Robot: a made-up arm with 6 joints.
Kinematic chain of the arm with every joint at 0, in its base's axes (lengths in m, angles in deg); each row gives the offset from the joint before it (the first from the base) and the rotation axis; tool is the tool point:
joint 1: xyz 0 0 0.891 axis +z
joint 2: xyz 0.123 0 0 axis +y
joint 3: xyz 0 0 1.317 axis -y
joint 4: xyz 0 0 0.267 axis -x
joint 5: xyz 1.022 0 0 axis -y
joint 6: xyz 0.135 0 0 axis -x
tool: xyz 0 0 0
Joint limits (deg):
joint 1: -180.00..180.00
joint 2: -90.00..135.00
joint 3: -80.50..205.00
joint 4: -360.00..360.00
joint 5: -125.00..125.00
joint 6: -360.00..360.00
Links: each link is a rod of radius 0.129 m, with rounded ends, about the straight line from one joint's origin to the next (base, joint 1, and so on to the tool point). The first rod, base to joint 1, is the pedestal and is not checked.
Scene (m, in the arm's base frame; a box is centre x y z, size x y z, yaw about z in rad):
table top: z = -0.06
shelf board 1: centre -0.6 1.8 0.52 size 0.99 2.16 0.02 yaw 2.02
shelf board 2: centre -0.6 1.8 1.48 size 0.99 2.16 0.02 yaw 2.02
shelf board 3: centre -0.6 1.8 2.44 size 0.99 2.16 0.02 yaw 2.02
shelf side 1: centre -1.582 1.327 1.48 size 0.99 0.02 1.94 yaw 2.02
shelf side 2: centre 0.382 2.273 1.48 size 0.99 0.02 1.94 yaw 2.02
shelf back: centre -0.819 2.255 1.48 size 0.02 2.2 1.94 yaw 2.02
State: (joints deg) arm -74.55 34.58 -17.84 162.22 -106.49 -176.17
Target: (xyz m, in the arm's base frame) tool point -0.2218 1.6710 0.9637
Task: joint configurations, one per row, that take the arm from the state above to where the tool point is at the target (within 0.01 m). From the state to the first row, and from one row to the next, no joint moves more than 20 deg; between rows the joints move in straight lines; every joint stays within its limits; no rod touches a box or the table.
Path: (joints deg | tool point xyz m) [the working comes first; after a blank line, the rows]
Joints at the target: -83.40 -53.41 148.29 166.46 -116.79 -176.17
Straight joint move there: touches shelf board 2, shelf board 3.

1: -80.68 36.21 0.06 166.70 -105.23 -169.48 | 0.2830 -1.9093 1.6896
2: -86.81 37.83 17.96 171.18 -103.97 -162.79 | 0.0910 -1.9940 1.9678
3: -92.94 39.46 35.86 175.66 -102.70 -156.10 | -0.1113 -1.9723 2.2430
4: -99.08 41.08 53.76 180.14 -101.44 -149.42 | -0.2951 -1.8483 2.4918
5: -105.21 42.71 71.67 184.62 -100.18 -142.73 | -0.4347 -1.6396 2.6915
6: -111.34 44.33 89.57 189.10 -98.92 -136.04 | -0.5135 -1.3723 2.8246
7: -107.83 27.63 108.89 184.93 -103.06 -144.07 | -0.1396 -0.4709 3.0983
8: -104.33 10.92 128.21 180.75 -107.21 -152.09 | 0.1080 0.4159 2.8754
9: -100.82 -5.78 147.54 176.58 -111.36 -160.12 | 0.1907 1.0378 2.2874
10: -97.32 -22.49 166.86 172.41 -115.51 -168.14 | 0.1457 1.2605 1.5686
11: -93.81 -39.19 186.18 168.24 -119.66 -176.17 | 0.0498 1.1076 0.9637
12: -88.60 -46.30 167.24 167.35 -118.22 -176.17 | -0.0606 1.4151 0.9522
13: -83.40 -53.41 148.29 166.46 -116.79 -176.17 | -0.2217 1.6710 0.9637

